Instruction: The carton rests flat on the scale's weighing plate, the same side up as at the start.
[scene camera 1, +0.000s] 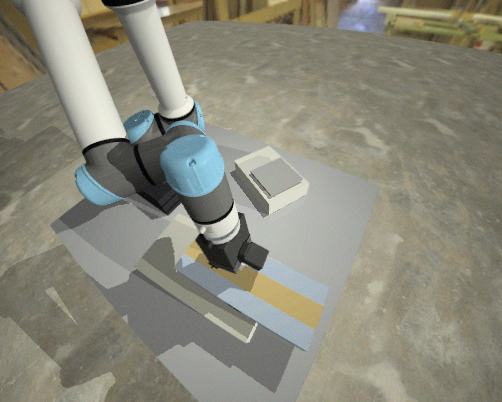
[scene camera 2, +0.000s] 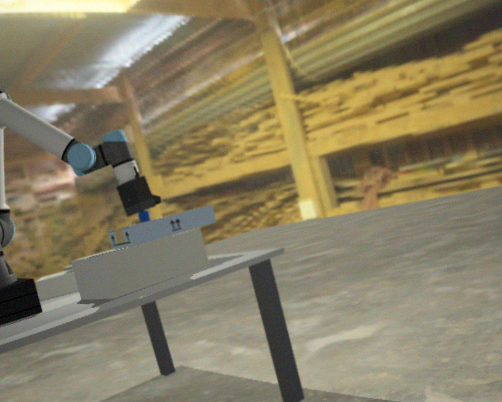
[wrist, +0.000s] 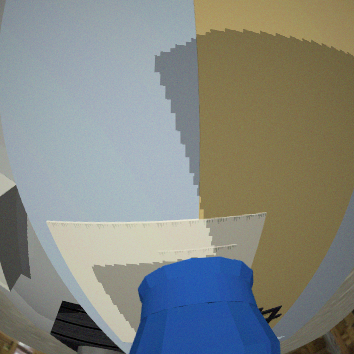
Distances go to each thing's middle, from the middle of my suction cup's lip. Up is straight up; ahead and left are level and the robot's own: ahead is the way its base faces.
Right now my suction cup is 4 cm short of the carton (scene camera 1: 287, 303), 3 cm to the left of it and 4 cm above it. Also, from my suction cup: scale (scene camera 1: 275, 183): 6 cm behind, 41 cm to the left, 15 cm below.
